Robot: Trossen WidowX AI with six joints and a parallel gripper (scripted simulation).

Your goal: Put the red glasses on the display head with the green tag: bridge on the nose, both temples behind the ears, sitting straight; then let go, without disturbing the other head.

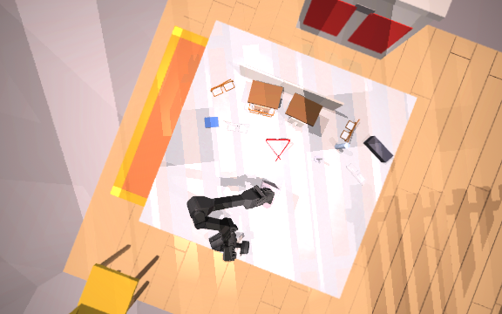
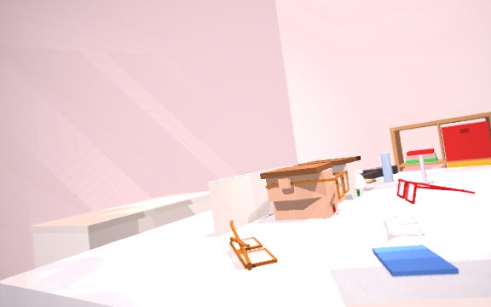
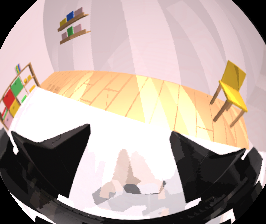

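Right now the blue pad is 68 cm ahead of my gripper tip, 38 cm to the left of it and 6 cm below it. Also, from my gripper tip: white wall panel 100 cm ahead, 1 cm to the left; pale-blue cylinder 78 cm ahead, 38 cm to the right, 1 cm below; white stand 68 cm ahead, 29 cm to the right, 4 cm below.
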